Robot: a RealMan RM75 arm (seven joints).
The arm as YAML. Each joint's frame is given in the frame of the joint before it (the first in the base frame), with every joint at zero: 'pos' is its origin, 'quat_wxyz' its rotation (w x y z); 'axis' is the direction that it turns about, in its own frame. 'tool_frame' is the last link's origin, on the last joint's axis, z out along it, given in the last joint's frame.
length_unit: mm
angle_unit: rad
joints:
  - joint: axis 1
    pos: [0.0, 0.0, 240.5]
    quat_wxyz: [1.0, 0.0, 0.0, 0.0]
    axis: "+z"
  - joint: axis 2
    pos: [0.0, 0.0, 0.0]
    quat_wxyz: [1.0, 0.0, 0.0, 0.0]
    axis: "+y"
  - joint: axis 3
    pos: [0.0, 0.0, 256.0]
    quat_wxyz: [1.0, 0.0, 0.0, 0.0]
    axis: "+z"
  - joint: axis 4
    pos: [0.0, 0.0, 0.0]
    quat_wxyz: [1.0, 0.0, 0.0, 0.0]
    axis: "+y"
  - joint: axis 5
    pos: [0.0, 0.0, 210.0]
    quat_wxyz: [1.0, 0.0, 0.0, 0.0]
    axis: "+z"
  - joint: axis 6
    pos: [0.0, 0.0, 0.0]
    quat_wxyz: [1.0, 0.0, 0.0, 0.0]
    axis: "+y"
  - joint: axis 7
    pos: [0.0, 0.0, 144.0]
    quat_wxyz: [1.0, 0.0, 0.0, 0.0]
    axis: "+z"
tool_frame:
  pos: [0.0, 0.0, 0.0]
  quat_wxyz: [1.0, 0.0, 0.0, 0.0]
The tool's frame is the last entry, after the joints.
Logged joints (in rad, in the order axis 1, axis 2, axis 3, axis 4, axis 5, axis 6, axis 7), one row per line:
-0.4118 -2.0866 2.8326 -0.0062 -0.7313 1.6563 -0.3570
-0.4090 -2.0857 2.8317 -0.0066 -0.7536 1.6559 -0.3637
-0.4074 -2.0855 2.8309 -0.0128 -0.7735 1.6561 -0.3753
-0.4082 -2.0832 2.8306 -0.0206 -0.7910 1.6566 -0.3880
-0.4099 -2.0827 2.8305 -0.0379 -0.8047 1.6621 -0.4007
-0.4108 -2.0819 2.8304 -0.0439 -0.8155 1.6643 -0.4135
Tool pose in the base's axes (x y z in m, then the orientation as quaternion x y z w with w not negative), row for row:
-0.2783 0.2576 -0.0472 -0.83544 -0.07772 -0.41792 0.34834
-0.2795 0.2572 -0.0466 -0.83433 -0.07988 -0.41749 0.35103
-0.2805 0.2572 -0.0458 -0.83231 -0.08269 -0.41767 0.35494
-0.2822 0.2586 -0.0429 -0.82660 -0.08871 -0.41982 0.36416
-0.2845 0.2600 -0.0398 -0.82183 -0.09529 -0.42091 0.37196
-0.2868 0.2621 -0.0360 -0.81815 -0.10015 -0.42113 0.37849
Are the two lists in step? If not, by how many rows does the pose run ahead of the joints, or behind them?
The pose runs 2 rows behind the joints: the pose in row i belongs to the joints in row i - 2.
